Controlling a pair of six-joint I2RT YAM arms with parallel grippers.
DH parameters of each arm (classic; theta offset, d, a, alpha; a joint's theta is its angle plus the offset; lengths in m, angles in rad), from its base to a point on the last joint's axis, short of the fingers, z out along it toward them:
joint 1: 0 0.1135 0.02 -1.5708
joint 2: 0 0 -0.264 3.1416
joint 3: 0.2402 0 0.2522 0
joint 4: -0.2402 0 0.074 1.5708
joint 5: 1.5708 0 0 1.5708
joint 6: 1.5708 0.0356 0 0
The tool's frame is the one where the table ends.
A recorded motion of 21 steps. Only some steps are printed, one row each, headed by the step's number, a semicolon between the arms.
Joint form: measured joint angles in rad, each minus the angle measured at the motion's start. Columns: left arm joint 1, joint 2, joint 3, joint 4, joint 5, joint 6; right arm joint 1, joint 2, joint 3, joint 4, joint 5, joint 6.
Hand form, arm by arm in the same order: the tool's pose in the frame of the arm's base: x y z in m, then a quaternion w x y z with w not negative. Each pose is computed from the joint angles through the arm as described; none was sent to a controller.
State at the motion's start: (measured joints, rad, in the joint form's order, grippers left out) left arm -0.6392 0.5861 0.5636 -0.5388 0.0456 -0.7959; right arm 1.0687 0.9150 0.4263 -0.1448 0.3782 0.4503
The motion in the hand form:
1: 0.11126 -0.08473 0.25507 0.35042 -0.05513 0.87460 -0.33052; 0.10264 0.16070 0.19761 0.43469 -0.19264 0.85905 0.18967
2: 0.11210 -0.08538 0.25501 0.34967 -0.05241 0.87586 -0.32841; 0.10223 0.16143 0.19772 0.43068 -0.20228 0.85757 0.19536
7: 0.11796 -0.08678 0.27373 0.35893 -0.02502 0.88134 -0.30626; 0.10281 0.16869 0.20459 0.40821 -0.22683 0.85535 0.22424
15: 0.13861 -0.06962 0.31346 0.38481 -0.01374 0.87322 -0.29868; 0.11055 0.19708 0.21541 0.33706 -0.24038 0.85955 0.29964
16: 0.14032 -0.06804 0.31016 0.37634 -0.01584 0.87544 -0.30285; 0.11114 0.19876 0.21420 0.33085 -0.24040 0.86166 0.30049
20: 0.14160 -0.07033 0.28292 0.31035 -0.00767 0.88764 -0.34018; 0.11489 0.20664 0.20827 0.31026 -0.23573 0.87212 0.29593
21: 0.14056 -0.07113 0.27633 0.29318 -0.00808 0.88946 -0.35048; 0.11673 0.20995 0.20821 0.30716 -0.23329 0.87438 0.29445
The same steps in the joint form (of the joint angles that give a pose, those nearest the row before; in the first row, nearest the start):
1: -0.0001 0.0053 0.0000 0.0004 0.0000 0.0057; -0.0004 0.0000 0.0000 0.0050 -0.0175 -0.0084
2: 0.0000 0.0126 0.0023 0.0008 0.0008 0.0118; -0.0004 0.0004 0.0004 0.0073 -0.0389 -0.0198
7: 0.0160 0.0679 0.0923 -0.0519 0.0000 0.0916; -0.0004 0.0237 0.0381 -0.0053 -0.1266 -0.0297
15: 0.2167 0.1488 0.2590 -0.1133 0.1427 0.2381; -0.0004 0.1591 0.1465 0.0099 -0.3227 0.0446
16: 0.2369 0.1530 0.2506 -0.1141 0.1713 0.2395; -0.0004 0.1713 0.1507 0.0092 -0.3311 0.0503
20: 0.2567 0.1641 0.1678 -0.1041 0.3101 0.2209; -0.0004 0.2312 0.1717 0.0080 -0.3452 0.0744
21: 0.2560 0.1629 0.1461 -0.1019 0.3407 0.2083; -0.0004 0.2510 0.1850 0.0072 -0.3449 0.0809

